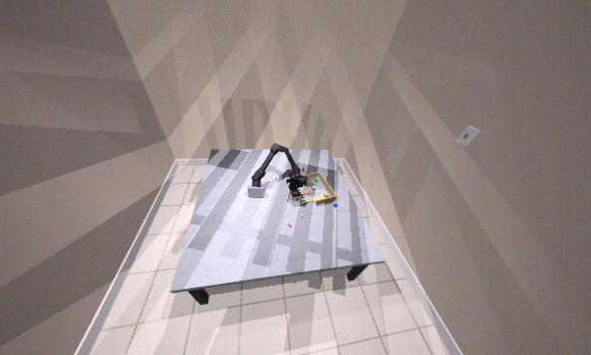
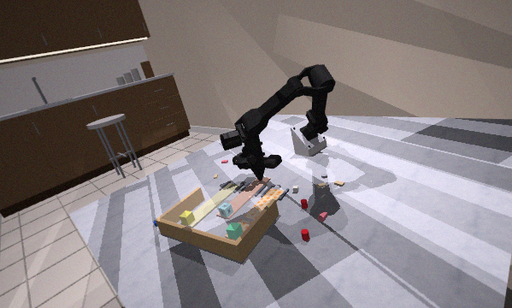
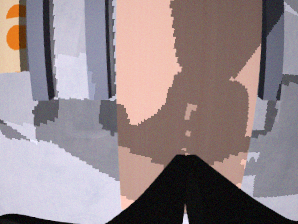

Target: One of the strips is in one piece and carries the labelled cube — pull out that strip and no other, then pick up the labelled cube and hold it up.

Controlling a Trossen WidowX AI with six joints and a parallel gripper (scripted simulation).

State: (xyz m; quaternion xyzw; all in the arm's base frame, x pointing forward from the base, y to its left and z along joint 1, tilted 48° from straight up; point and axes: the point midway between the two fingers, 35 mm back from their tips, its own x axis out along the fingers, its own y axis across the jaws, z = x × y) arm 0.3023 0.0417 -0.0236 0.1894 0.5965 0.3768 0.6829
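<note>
Right now my gripper tip is 13 cm to the right of the orange-dotted strip and 8 cm short of it.
</note>
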